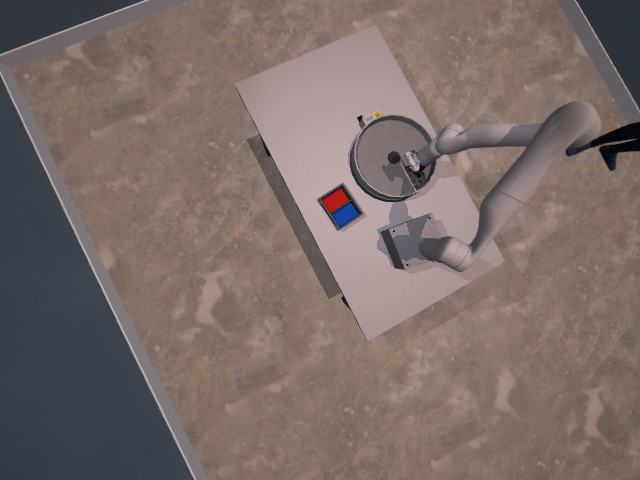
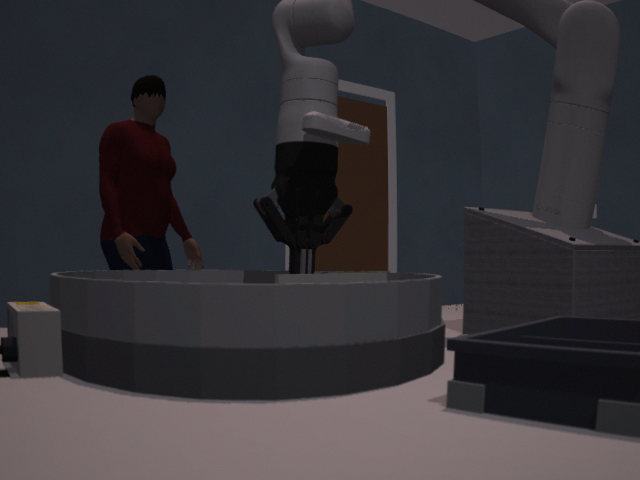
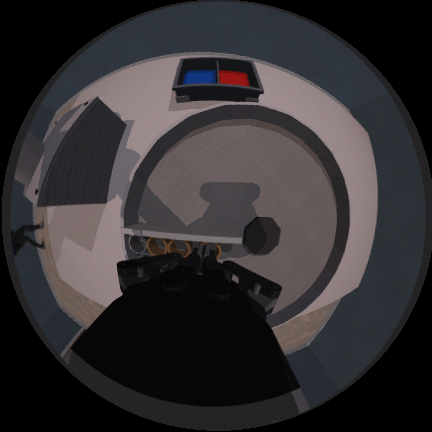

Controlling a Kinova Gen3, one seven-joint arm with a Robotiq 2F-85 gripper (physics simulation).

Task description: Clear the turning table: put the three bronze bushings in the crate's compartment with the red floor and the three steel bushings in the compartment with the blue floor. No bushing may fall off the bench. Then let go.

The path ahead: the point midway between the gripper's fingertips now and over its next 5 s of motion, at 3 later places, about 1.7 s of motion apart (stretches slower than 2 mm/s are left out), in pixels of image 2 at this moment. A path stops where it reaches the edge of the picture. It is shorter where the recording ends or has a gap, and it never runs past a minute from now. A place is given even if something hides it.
My gripper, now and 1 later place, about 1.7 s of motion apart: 301,280; 287,280
